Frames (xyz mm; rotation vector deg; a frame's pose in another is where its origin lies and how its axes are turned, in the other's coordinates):
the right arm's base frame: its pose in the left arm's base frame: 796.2 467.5 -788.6 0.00 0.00 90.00
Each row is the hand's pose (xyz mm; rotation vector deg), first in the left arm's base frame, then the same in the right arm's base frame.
Working: the left arm's base frame: its pose in the right arm's base frame: -467.5 796.2 788.6 0.00 0.00 -90.00

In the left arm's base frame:
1: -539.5 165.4 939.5 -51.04 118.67 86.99
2: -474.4 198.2 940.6 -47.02 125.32 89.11
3: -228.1 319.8 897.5 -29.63 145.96 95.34
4: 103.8 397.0 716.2 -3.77 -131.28 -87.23
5: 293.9 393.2 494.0 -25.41 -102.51 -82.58
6: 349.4 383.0 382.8 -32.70 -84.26 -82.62
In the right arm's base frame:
1: -302.1 1335.7 1728.1 40.98 102.83 32.43
2: -269.3 1270.6 1729.2 46.95 103.35 37.13
3: -147.7 1024.3 1686.1 67.38 101.70 52.39
4: -70.5 692.4 1504.8 92.85 87.66 81.37
5: -74.3 502.3 1282.6 103.70 62.50 113.01
6: -84.5 446.8 1171.4 101.58 44.78 130.16

